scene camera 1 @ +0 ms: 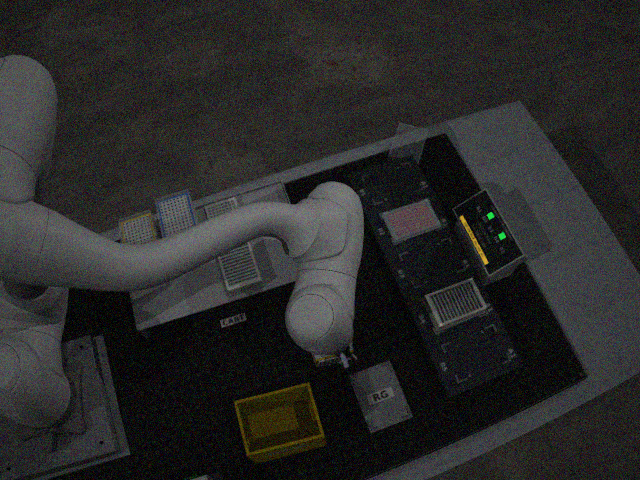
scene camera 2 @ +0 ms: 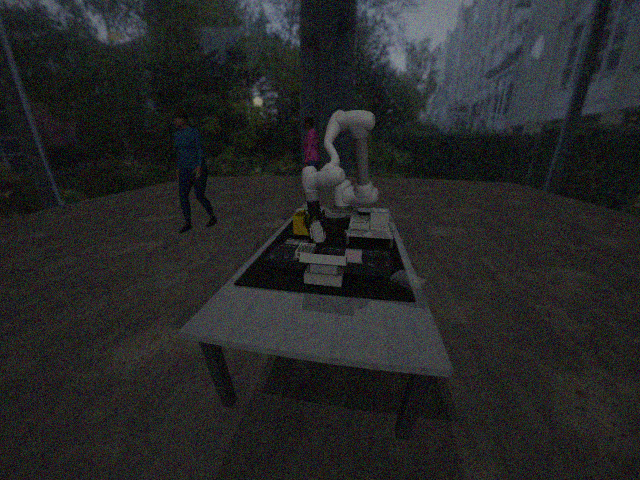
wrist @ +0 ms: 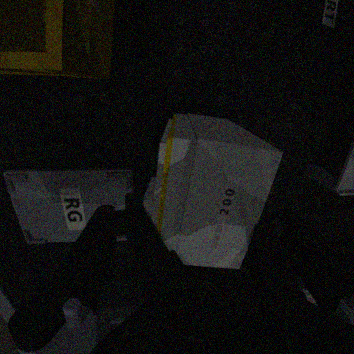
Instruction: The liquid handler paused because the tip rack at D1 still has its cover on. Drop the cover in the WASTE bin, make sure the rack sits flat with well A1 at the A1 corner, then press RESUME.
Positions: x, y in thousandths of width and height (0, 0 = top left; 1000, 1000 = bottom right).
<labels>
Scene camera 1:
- pink-topped rack: 630, 466
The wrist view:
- gripper: 535, 541
</labels>
